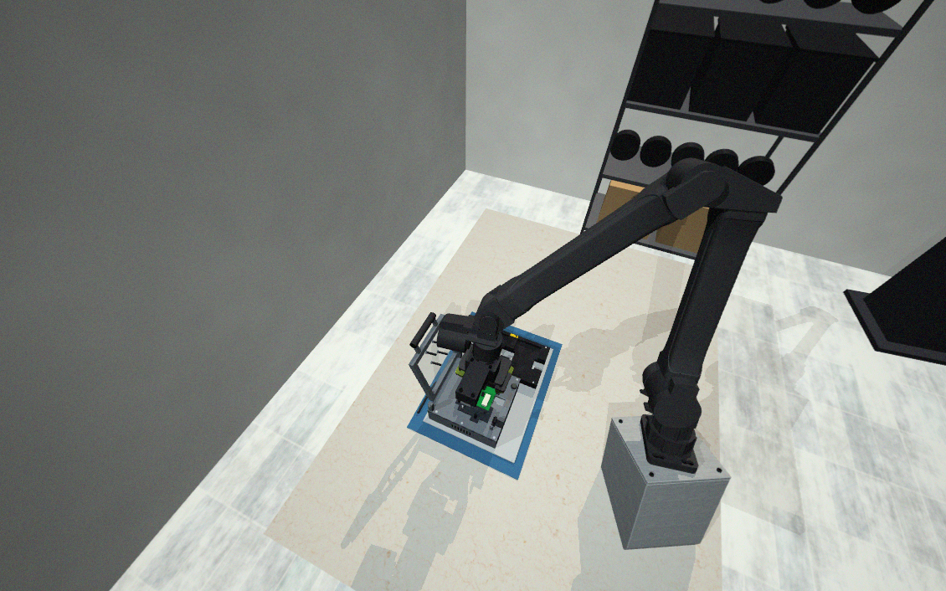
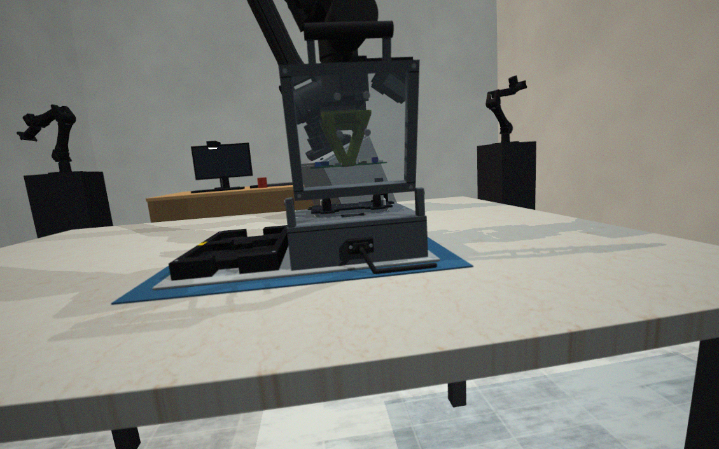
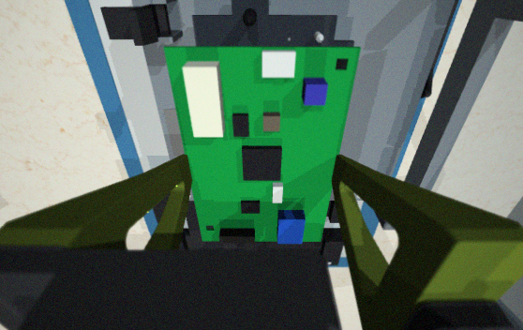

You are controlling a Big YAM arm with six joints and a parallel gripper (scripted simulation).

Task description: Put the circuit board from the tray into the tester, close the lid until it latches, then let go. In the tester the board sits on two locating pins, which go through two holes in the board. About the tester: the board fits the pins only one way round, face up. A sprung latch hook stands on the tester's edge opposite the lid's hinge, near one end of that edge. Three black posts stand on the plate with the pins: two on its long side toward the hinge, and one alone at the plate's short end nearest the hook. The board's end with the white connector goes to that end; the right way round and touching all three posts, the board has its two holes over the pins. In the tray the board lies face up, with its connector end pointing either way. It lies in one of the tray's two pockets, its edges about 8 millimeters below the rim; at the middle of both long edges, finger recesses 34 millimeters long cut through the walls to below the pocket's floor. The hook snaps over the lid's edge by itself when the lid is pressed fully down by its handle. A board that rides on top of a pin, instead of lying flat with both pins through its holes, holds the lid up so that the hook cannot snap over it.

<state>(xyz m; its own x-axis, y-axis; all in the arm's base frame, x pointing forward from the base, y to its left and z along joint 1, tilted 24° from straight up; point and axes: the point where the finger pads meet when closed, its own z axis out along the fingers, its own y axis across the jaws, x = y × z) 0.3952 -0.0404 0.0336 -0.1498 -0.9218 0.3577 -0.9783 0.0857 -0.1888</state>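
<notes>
The green circuit board lies right at my hand. From my hand the other things lie so: latch hook: 7 cm to the left, 5 cm below, 5 cm behind; dark plate: 7 cm below, 1 cm ahead; clear lid: 12 cm ahead, 5 cm above, 2 cm to the right.
</notes>
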